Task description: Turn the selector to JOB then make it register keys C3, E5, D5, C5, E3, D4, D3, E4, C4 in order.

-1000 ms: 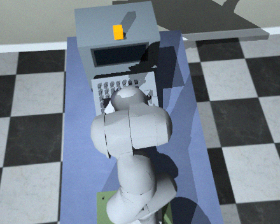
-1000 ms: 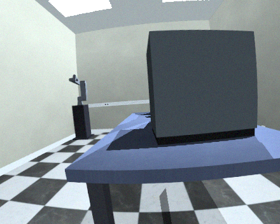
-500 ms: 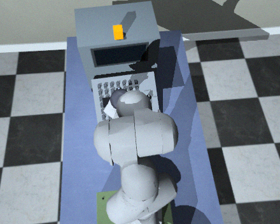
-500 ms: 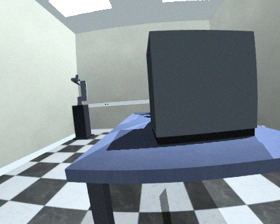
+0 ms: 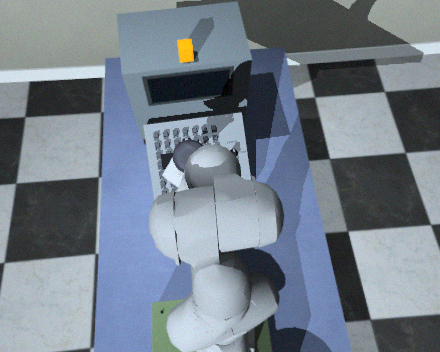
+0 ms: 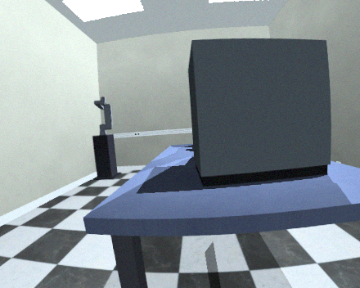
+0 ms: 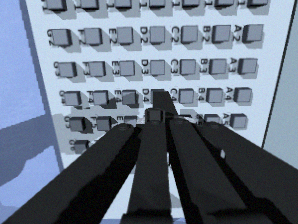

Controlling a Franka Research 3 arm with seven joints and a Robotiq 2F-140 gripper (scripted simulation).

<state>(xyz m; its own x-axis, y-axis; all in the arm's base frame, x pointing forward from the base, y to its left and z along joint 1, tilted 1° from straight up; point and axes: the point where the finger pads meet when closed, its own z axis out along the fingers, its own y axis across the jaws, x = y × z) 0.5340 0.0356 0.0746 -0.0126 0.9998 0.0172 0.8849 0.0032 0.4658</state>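
My gripper is now 16 cm to the left of the black selector knob, 5 cm above it and 4 cm short of it. The rest, counted from my hand: sloped keypad 10 cm below, 6 cm ahead, 5 cm to the right.
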